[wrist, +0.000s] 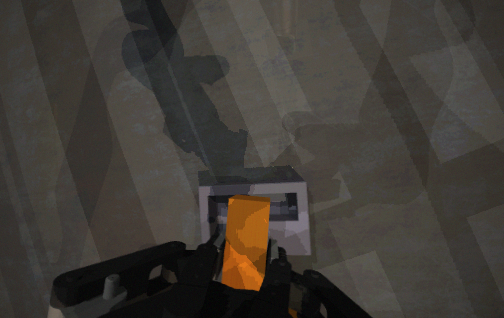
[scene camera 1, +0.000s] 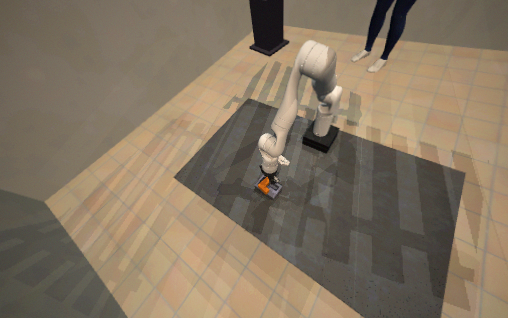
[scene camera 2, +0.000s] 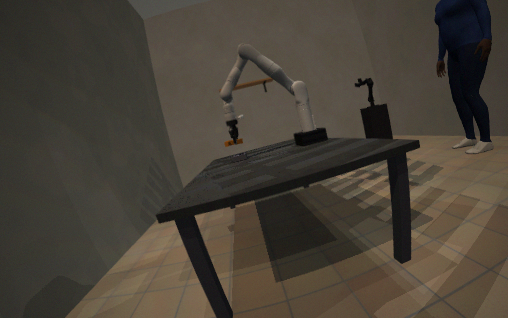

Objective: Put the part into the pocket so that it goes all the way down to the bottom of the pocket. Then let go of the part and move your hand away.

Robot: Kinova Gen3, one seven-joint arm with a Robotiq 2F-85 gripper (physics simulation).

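Observation:
The orange part is held between the fingers of my gripper, which is shut on it. It looks L-shaped in scene camera 1. In scene camera 2 it hangs above the table. The grey block with the pocket is under it. In the wrist view the part crosses over the pocket's opening, and the opening shows to the left and right of it. The part and the fingers hide the near side of the block and part of the pocket.
The block rests on the dark table. The arm's black base stands on the table behind the block. A dark pedestal and a person are beyond the table.

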